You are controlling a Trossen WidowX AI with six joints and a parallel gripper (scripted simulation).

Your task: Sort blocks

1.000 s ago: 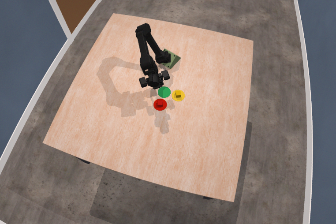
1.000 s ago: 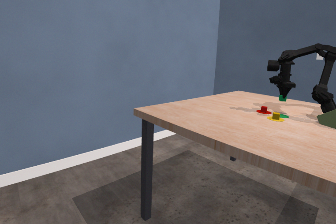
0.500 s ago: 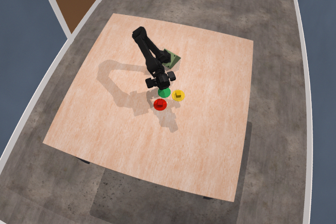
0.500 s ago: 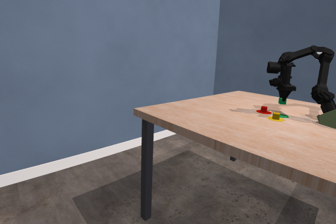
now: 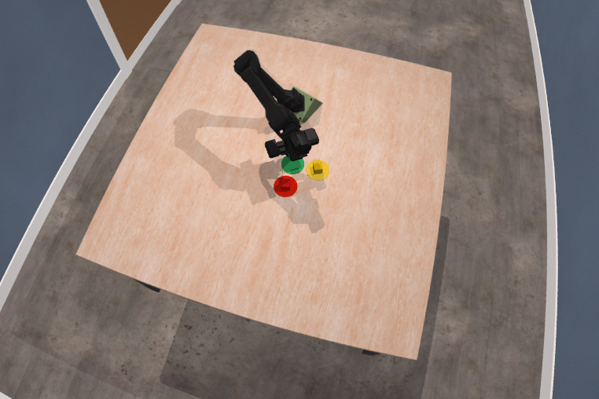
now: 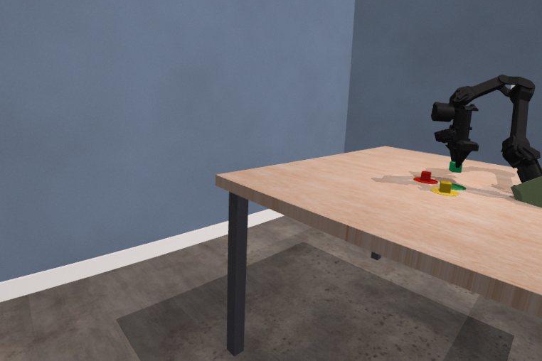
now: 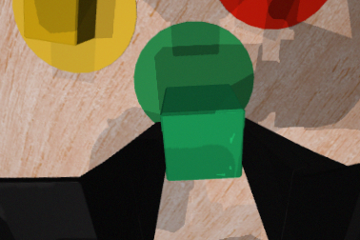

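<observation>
Right now my hand is 110 mm above the green circle. The rest, counted from my hand: yellow block (30 mm ahead, 100 mm to the left, 90 mm below); green block (40 mm below); red block (100 mm ahead, 30 mm to the right, 90 mm below).
</observation>
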